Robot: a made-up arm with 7 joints.
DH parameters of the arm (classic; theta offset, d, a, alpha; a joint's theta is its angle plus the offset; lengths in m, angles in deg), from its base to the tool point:
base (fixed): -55.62 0 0.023 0
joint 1: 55.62 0.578 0.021 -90
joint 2: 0 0.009 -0.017 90
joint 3: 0 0.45 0.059 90
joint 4: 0 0.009 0.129 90
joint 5: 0 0.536 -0.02 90
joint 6: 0 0.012 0.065 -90
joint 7: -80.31 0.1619 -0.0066 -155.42
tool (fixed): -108.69 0.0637 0 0
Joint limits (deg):
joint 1: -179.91..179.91
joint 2: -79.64..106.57
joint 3: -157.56..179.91
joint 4: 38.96..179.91
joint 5: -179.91..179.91
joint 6: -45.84..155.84
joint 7: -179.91..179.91
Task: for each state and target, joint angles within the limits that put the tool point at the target. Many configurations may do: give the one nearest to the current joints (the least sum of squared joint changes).
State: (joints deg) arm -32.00 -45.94 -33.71 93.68 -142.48 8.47 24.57
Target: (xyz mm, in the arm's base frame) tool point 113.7 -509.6 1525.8
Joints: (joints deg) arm -36.69 -3.31 -38.84 123.23 -141.52 28.74 24.03
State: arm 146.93 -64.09 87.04 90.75 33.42 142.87 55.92
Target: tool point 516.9 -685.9 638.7
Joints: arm 165.19 -72.12 96.99 113.82 39.88 137.04 55.12
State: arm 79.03 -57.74 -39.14 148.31 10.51 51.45 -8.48
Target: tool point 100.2 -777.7 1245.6
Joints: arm 69.46 -73.00 -39.23 124.51 9.53 67.23 -6.90
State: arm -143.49 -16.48 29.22 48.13 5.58 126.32 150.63
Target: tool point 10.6 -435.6 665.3
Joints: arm -133.76 -3.12 39.71 42.55 8.67 120.33 151.18
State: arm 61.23 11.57 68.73 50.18 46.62 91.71 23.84
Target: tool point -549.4 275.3 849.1
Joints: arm 64.65 8.73 83.12 69.04 50.05 105.83 25.86
